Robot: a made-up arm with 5 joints.
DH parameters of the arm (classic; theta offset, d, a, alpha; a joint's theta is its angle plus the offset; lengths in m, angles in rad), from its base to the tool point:
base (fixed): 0 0.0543 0 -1.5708
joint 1: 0 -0.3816 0.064 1.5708
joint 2: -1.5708 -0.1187 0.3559 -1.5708
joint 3: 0 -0.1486 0.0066 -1.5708
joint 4: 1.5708 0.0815 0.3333 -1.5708
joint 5: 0 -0.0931 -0.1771 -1.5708
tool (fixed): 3.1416 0.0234 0 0
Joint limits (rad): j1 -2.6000..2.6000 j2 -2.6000..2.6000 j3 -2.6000..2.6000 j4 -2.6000..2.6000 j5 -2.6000..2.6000
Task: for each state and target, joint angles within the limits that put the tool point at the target. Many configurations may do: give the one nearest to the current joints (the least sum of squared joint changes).
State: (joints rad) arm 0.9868 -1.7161 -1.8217 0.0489 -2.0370
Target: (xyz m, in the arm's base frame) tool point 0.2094 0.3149 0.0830
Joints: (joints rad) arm 0.6991 -2.2911 -1.4454 -0.3834 -2.6000
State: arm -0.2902 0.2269 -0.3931 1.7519 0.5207
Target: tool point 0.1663 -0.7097 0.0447
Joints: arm -0.9617 0.9577 0.1136 1.4856 -0.1041
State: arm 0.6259 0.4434 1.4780 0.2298 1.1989
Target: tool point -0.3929 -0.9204 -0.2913
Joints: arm 0.5117 0.4125 0.7237 -0.5273 1.9890
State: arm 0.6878 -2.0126 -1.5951 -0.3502 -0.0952
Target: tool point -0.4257 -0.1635 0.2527
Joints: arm 0.4629 -1.4803 -1.2646 -0.3485 0.3285
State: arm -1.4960 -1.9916 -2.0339 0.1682 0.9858
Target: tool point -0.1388 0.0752 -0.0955
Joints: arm -1.3672 -1.9836 -2.3431 -0.1577 0.7809
